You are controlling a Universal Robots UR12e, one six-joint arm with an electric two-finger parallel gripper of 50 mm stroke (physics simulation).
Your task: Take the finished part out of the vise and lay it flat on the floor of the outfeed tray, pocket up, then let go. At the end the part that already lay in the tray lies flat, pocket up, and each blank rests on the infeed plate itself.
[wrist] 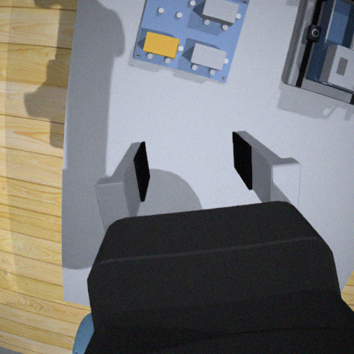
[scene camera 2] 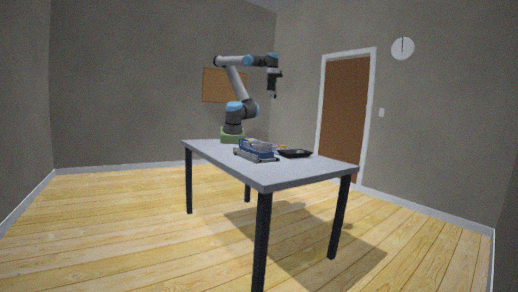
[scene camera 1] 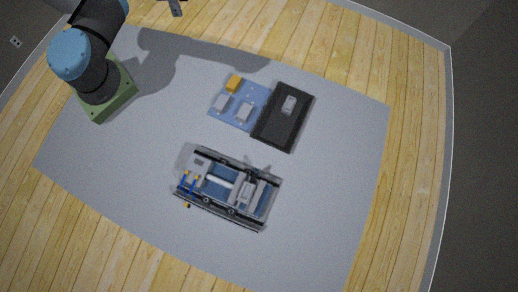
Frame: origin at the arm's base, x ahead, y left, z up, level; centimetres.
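Where they show: gripper, between the fingertips: (scene camera 2: 273, 98) (scene camera 1: 181, 7); arm's base, origin of its link: (scene camera 2: 232, 131) (scene camera 1: 98, 82).
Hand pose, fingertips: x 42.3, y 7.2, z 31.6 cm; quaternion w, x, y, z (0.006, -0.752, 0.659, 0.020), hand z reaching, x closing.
Note:
Things, the pixels of their top centre, and the offset from my fingertips.
- finished part, centre of its top: (scene camera 1: 246, 191) dz -31.1, dx +23.4, dy -33.2 cm
- vise, centre of its top: (scene camera 1: 223, 184) (scene camera 2: 256, 142) dz -32.7, dx +16.5, dy -32.3 cm
- pale part, centre of its top: (scene camera 1: 289, 102) dz -37.9, dx +30.7, dy +0.6 cm
- blue infeed plate, centre of its top: (scene camera 1: 240, 101) dz -41.8, dx +13.4, dy -0.7 cm
- orange block, centre of its top: (scene camera 1: 233, 81) dz -38.2, dx +9.6, dy +4.8 cm
The finished part (scene camera 1: 246, 192), pale with its pocket up, sits between the jaws of the vise (scene camera 1: 220, 172) (scene camera 2: 257, 148) (wrist: 340, 65). The black outfeed tray (scene camera 1: 272, 135) (scene camera 2: 295, 154) holds another pale part (scene camera 1: 289, 104), which looks flat, pocket up. The blue infeed plate (scene camera 1: 230, 118) (wrist: 187, 30) bears two grey blanks (scene camera 1: 222, 104) (scene camera 1: 245, 113) (wrist: 221, 11) (wrist: 209, 56) and an orange block (scene camera 1: 233, 84) (wrist: 161, 44); they look level among white pegs. My gripper (scene camera 2: 272, 95) (wrist: 190, 154) is open and empty, high above the table; part of it shows at scene camera 1's top edge.
The infeed plate adjoins the tray's long side. The vise stands apart from both, with blue, orange-tipped uprights (scene camera 1: 188, 183) at one end and rails along its sides. The arm's green base (scene camera 1: 112, 102) (scene camera 2: 232, 135) stands at the table's far end.

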